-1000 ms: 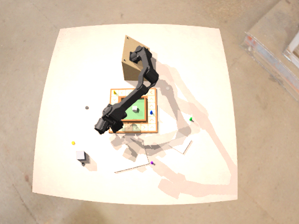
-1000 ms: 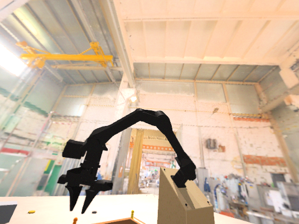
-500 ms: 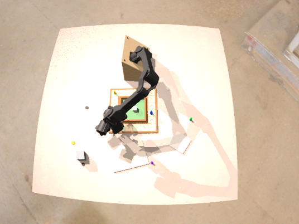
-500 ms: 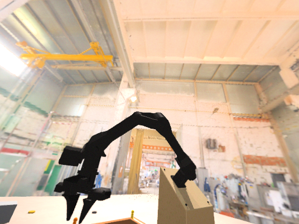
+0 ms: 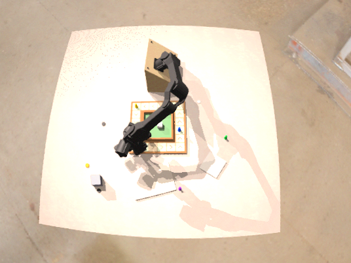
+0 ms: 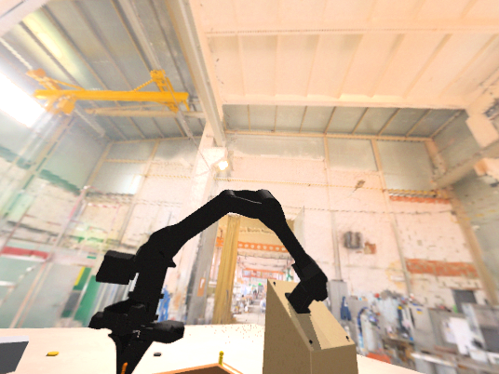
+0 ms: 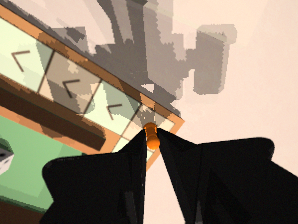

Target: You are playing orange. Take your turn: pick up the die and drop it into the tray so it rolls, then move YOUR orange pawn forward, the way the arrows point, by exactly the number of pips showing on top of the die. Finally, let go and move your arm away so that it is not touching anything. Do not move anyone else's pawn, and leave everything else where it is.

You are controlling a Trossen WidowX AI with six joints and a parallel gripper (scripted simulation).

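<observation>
Right now the blue pawn is 10 cm behind my gripper tip, 22 cm to the left of it and 1 cm above it. From my gripper tip the other things lie so: orange pawn 1 cm above; then white die 12 cm behind, 12 cm to the left; then green tray 12 cm behind, 11 cm to the left, 1 cm below.
</observation>
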